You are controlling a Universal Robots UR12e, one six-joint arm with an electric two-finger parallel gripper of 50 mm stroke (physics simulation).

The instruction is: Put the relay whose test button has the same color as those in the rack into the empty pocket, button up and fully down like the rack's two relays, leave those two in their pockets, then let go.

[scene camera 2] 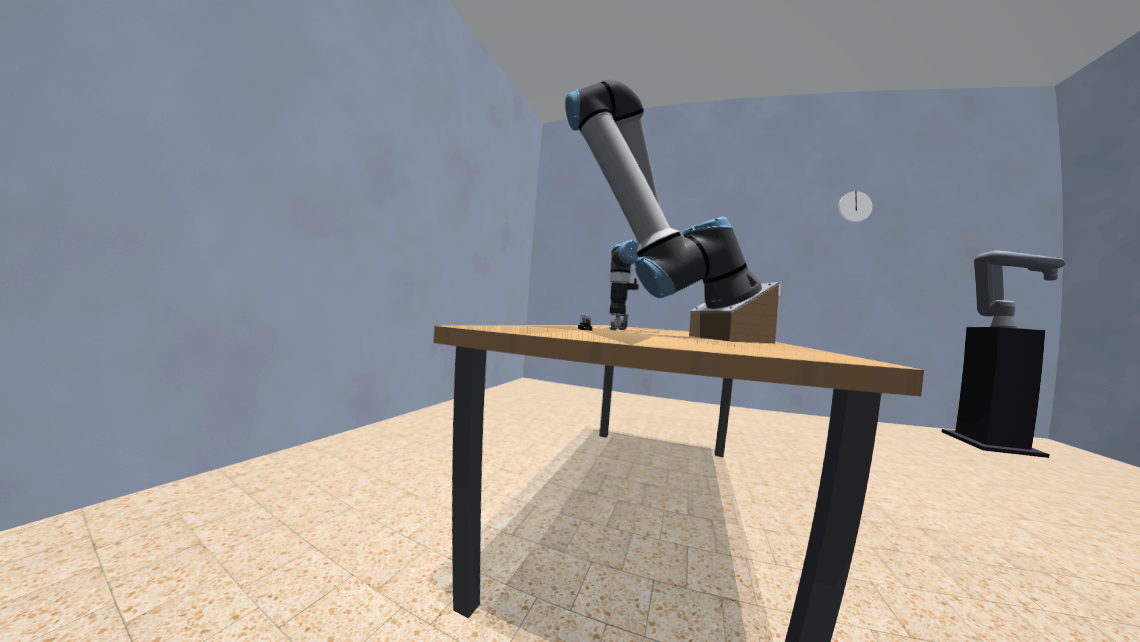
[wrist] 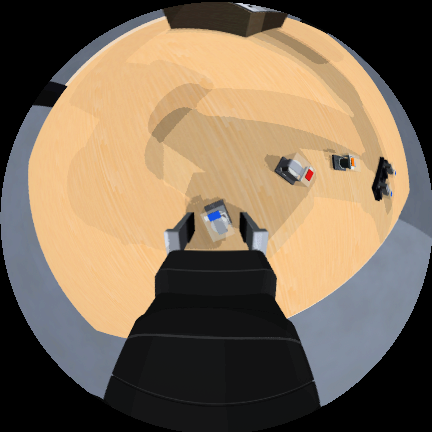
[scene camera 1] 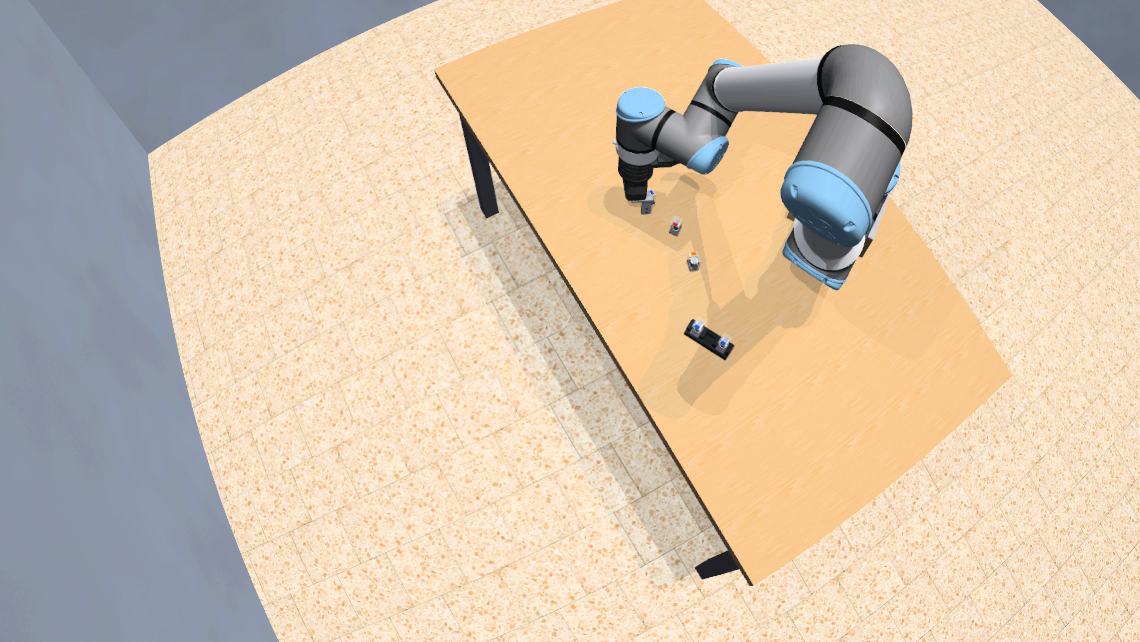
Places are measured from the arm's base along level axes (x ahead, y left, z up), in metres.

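Pixels of known places: gripper, fingertip midpoint: (wrist: pixel 216 221) (scene camera 1: pixel 643 202); arm's base at its link origin: (scene camera 2: pixel 733 297).
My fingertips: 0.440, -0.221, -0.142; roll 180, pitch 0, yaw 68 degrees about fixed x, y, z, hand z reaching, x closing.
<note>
For each thing: its top centre in the pictures, then the offset to it from my fingertips, as dx, dy, dz. Level surfaces: height alone.
- blue-button relay at its top centre: (wrist: pixel 217 224) (scene camera 1: pixel 648 193) -0.007, +0.005, +0.039
- black rack at its top centre: (scene camera 1: pixel 710 336) (wrist: pixel 385 178) (scene camera 2: pixel 585 322) +0.044, +0.355, +0.018
- red-button relay at its top centre: (wrist: pixel 303 169) (scene camera 1: pixel 676 221) -0.026, +0.096, +0.039
- orange-button relay at its top centre: (wrist: pixel 355 162) (scene camera 1: pixel 694 256) (scene camera 2: pixel 613 319) -0.014, +0.190, +0.039
- table at its surface level: dz -0.005
My gripper (scene camera 1: pixel 646 200) (scene camera 2: pixel 618 322) (wrist: pixel 216 221) is open, low over the table. The blue-button relay (scene camera 1: pixel 650 192) (wrist: pixel 217 221) stands button up on the table. In the wrist view it shows between the spread fingers, with a gap on each side, turned somewhat from the finger line. A finger partly hides it in scene camera 1. The black rack (scene camera 1: pixel 706 345) (scene camera 2: pixel 584 324) (wrist: pixel 378 180) holds two blue-button relays, one (scene camera 1: pixel 697 326) and another (scene camera 1: pixel 722 342), in its end pockets. Its middle pocket is empty.
A red-button relay (scene camera 1: pixel 675 226) (wrist: pixel 296 169) and an orange-button relay (scene camera 1: pixel 693 261) (wrist: pixel 343 162) stand on the table (scene camera 1: pixel 837 398) between the gripper and the rack. The arm's wooden base block (scene camera 2: pixel 732 315) (wrist: pixel 215 19) stands on the table too.
</note>
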